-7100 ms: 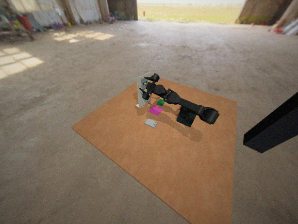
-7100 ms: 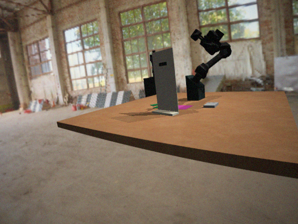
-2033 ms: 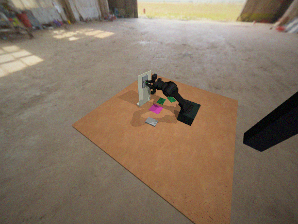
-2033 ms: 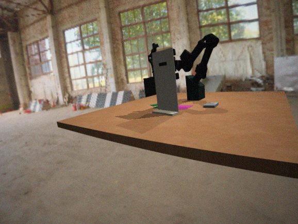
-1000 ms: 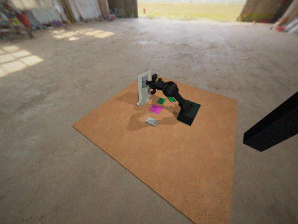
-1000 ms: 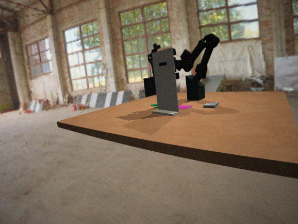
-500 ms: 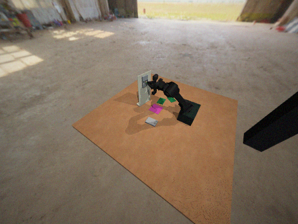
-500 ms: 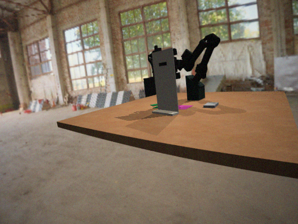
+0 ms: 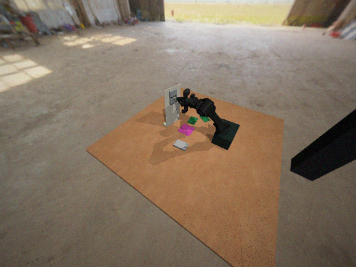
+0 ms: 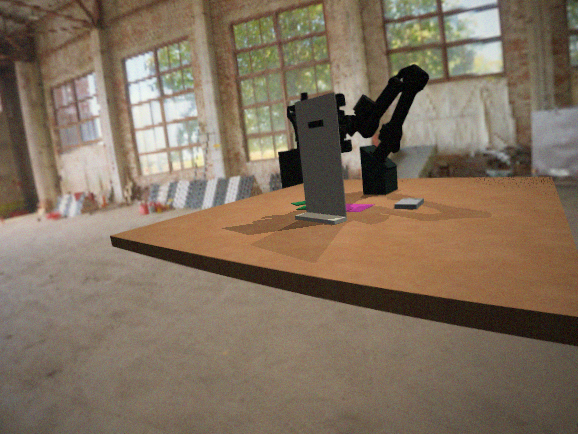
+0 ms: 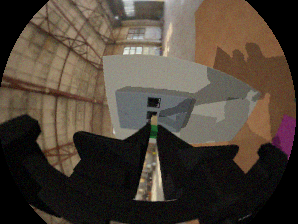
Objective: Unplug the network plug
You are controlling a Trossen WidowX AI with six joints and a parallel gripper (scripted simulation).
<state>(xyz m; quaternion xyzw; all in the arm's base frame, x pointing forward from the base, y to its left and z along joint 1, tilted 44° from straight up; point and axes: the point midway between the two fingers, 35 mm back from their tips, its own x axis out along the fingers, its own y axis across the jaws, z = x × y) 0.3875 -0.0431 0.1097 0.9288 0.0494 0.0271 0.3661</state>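
Right now my gripper tip is 11 cm past the magenta square, 1 cm to the left of it and 28 cm above it. Round my gripper tip: upright panel (5 cm ahead, 1 cm to the right, 11 cm below); then plug (1 cm ahead); then grey plate (18 cm behind, 17 cm to the left, 27 cm below).
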